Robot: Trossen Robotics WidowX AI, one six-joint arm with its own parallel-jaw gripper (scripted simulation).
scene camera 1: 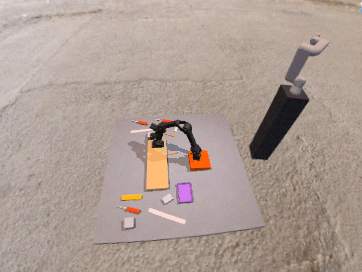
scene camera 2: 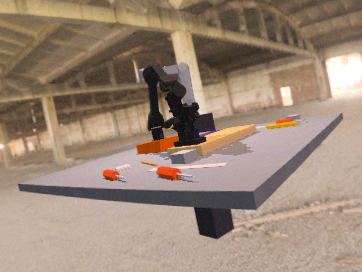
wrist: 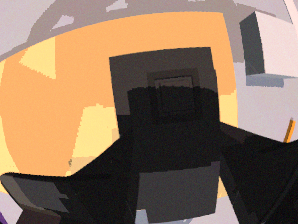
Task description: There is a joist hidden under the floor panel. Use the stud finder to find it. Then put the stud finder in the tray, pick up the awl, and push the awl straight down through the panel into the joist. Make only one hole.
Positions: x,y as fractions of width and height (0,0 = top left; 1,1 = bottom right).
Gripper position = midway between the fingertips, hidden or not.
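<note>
My gripper (scene camera 2: 0.53,0.51), visible. Gripper (wrist: 0.57,0.57), visible too.
</note>
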